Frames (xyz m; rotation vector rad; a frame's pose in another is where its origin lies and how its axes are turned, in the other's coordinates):
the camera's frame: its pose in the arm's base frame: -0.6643 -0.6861 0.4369 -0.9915 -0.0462 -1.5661
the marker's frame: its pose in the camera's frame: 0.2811 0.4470 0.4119 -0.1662 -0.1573 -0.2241
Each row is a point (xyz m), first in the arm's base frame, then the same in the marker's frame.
Working: the arm's base frame: its pose in the marker's frame: -1.0102 -0.1284 0.2118 1.2749 0.1427 1.7127

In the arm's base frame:
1: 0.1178 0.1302 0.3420
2: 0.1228 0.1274 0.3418
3: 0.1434 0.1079 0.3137
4: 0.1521 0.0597 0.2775
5: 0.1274 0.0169 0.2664
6: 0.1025 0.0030 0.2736
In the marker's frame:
1: -0.8190 -0.2546 0.5205
2: -0.8174 -0.2493 0.5222
3: -0.8275 -0.2120 0.5122
4: -0.8264 -0.1648 0.4738
5: -0.8092 -0.1555 0.4271
6: -0.7951 -0.1694 0.4053

